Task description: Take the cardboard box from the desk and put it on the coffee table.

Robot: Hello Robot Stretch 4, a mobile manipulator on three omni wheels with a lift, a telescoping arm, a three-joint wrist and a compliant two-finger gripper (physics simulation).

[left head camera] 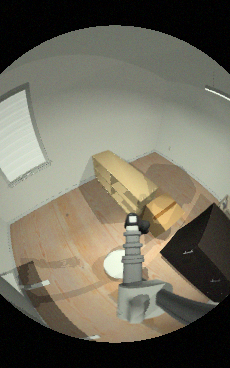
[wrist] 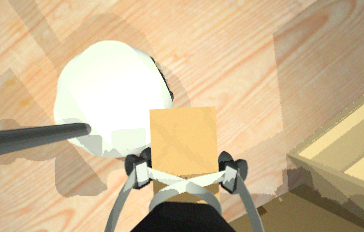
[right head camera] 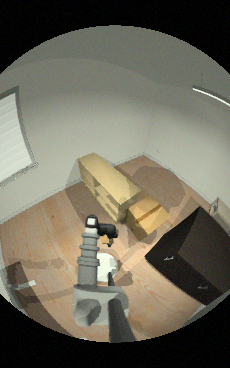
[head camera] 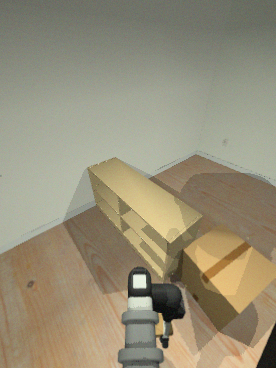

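Seen in the pictures: gripper, between the fingertips: [wrist: 186,162] [head camera: 162,326]; robot's base, origin of its link: [left head camera: 119,263] [wrist: 124,102] [right head camera: 101,266].
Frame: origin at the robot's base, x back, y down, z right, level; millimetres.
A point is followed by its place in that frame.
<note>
My gripper [wrist: 186,162] {x -270, y -687, z 87 mm} [head camera: 165,330] {x -270, y -687, z 87 mm} [right head camera: 108,240] {x -270, y -687, z 87 mm} is shut on a small plain cardboard box [wrist: 183,137] {x -267, y -735, z 53 mm} [head camera: 159,326] {x -259, y -736, z 70 mm} [right head camera: 105,238] {x -270, y -735, z 58 mm}, with one dark fingertip on each side of it. The box is held above the wooden floor. In the head view and the right head view the arm and wrist hide much of it. In the left head view the wrist hides the gripper. I cannot make out a coffee table or the desk with certainty in these views.
A low light-wood shelf unit [head camera: 145,200] {x -1097, y -582, z 57 mm} [left head camera: 125,175] {x -1113, y -583, z 41 mm} [right head camera: 110,175] {x -1171, y -583, z 82 mm} stands ahead near the wall. A larger taped carton [head camera: 227,252] {x -744, y -378, z 649 mm} [left head camera: 162,212] {x -638, y -379, z 559 mm} [right head camera: 146,217] {x -616, y -379, z 571 mm} stands on the floor at its near end. A dark cabinet [left head camera: 197,250] [right head camera: 192,255] stands at the right. My white round base [wrist: 107,100] {x 3, y -187, z 0 mm} is below.
</note>
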